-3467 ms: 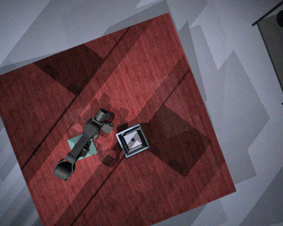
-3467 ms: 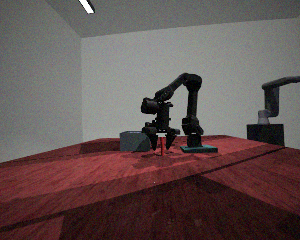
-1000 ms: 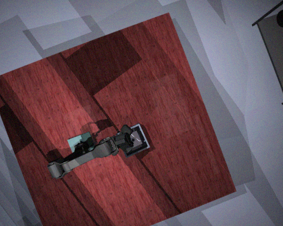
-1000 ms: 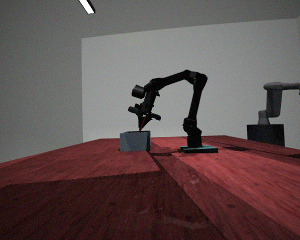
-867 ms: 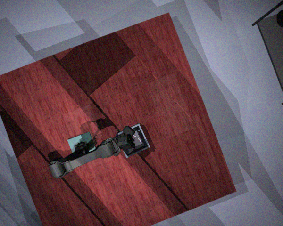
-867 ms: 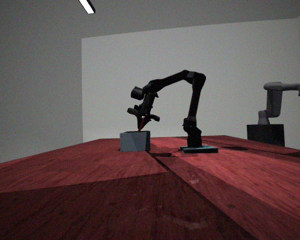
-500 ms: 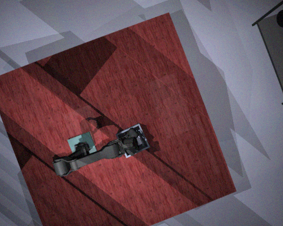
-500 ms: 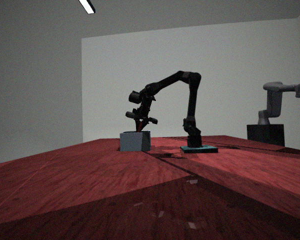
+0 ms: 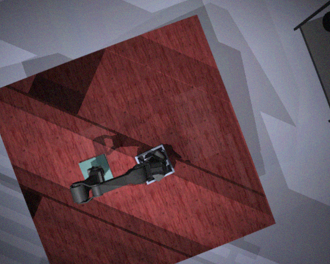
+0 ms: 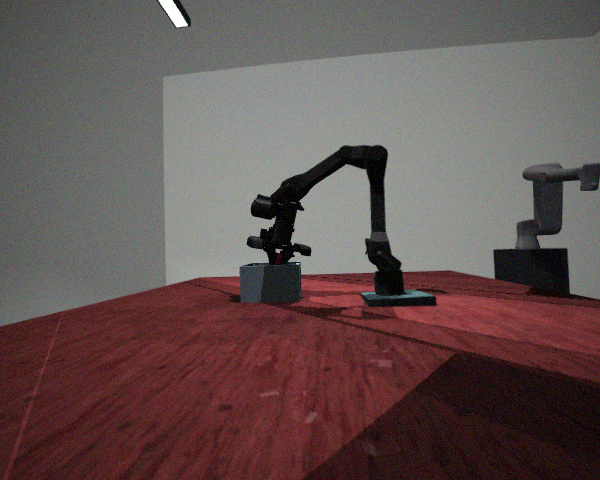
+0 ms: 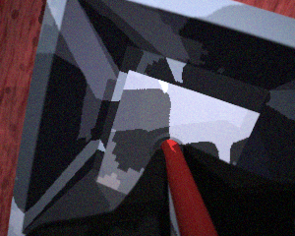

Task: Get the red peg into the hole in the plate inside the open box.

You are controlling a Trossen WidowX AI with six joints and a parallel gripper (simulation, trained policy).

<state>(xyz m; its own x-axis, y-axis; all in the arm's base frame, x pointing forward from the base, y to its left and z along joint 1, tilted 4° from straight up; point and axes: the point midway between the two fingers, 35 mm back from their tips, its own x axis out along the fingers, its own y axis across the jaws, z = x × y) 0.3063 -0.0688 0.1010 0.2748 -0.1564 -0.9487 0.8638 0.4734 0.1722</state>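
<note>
My gripper tip is 10 mm past the red peg, 10 mm to the right of it and 20 mm below it. The rest, counted from my gripper tip: grey box 40 mm below; then plate 20 mm below.
</note>
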